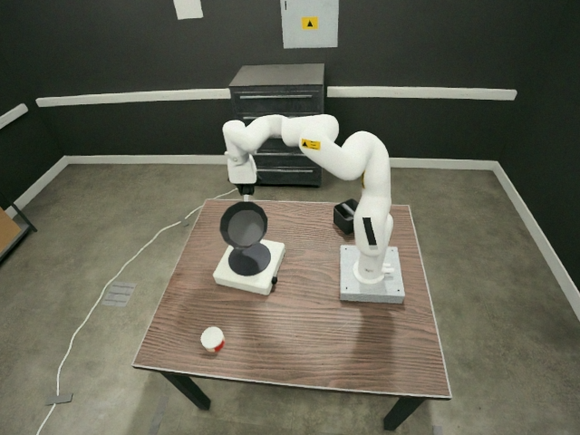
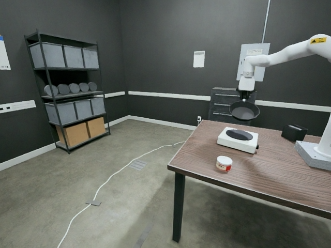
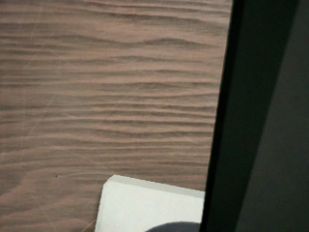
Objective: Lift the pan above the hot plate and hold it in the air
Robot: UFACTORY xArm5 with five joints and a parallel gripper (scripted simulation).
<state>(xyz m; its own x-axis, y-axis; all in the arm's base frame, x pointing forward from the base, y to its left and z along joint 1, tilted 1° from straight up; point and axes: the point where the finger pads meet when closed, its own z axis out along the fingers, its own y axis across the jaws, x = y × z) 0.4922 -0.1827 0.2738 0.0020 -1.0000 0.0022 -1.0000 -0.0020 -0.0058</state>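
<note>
The black pan is 70 mm to the left of my hand and 50 mm below it. The rest, counted from my hand: hot plate 20 mm behind, 150 mm to the left, 290 mm below.
</note>
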